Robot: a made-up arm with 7 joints. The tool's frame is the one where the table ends. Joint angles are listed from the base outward.
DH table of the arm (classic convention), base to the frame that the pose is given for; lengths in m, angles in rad. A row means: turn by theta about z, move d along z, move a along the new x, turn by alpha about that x. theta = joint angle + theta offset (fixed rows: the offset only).
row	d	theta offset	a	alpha
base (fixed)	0	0	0	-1.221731
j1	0	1.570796	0	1.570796
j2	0	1.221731	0	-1.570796
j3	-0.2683	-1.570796	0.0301	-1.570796
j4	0	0	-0.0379	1.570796
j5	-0.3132	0	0	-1.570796
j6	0	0	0	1.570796
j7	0	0	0	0
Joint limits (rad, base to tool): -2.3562..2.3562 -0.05..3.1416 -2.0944..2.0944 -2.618..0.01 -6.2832..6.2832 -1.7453..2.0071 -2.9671..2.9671
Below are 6 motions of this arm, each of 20 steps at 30 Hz.
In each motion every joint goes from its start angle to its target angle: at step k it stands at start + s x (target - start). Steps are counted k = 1, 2, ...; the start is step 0. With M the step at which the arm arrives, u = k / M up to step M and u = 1 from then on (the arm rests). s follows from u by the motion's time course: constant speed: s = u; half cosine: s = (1 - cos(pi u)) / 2; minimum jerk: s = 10 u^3 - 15 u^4 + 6 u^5.
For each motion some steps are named. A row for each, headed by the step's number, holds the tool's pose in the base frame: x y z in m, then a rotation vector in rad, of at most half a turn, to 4 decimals.
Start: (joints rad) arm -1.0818 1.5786 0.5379 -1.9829 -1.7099 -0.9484 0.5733
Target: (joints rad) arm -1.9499 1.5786 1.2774 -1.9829 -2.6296 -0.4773 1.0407
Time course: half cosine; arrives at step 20
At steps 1, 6, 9, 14, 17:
1: 0.0418 0.1088 0.3583 -2.4318 0.5417 1.2862
6: -0.0551 0.1257 0.3508 -2.6875 0.5931 0.6815
9: -0.1476 0.1539 0.3106 -2.7974 0.6629 -0.0251
14: -0.2471 0.2187 0.1818 -2.5877 0.7517 -1.2419
17: -0.2590 0.2471 0.1175 -2.3778 0.7606 -1.6980

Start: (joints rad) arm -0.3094 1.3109 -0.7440 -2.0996 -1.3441 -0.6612 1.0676
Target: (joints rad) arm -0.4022 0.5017 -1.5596 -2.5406 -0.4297 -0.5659 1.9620
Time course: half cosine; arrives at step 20
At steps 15, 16, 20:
15: 0.0726 -0.1851 -0.1634 -2.2516 -0.2985 -0.9913
16: 0.0571 -0.1903 -0.1543 -2.3277 -0.1579 -0.9250
20: 0.0288 -0.1961 -0.1362 -2.4412 0.1284 -0.8093

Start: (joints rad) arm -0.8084 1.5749 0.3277 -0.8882 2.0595 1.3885 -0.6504
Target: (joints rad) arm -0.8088 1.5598 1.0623 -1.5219 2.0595 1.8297 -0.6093
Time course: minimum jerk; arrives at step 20
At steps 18, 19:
18: -0.0027 0.3022 0.3595 0.0104 -1.6305 -1.1818
19: -0.0048 0.3013 0.3591 0.0166 -1.6308 -1.1857

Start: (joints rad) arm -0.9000 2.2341 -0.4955 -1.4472 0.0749 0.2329 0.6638
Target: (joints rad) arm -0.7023 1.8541 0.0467 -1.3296 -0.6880 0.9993 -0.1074
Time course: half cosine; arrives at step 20
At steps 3, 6, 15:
3: 0.2233 0.2825 0.3211 1.6774 -1.5030 -0.4818
6: 0.2323 0.2775 0.3234 1.8891 -1.3856 -0.4404
15: 0.2530 0.2811 0.3232 2.5060 -0.6418 0.0518

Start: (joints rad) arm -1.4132 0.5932 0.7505 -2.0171 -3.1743 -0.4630 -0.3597
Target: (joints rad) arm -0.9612 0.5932 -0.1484 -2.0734 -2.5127 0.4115 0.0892
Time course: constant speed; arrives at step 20
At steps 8, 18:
8: 0.2189 0.0668 0.2830 -3.0132 -0.4448 -0.1851
18: 0.3015 -0.0481 0.1861 -2.6321 0.6475 -0.1621

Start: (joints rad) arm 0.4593 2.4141 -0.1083 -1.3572 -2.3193 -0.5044 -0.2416
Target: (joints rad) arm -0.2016 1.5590 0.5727 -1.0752 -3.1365 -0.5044 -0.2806
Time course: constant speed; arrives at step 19
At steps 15, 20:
15: 0.2677 0.4023 0.2109 -0.9518 -2.1657 1.6235
20: 0.2395 0.4357 0.1963 -1.1189 -2.2912 1.7328

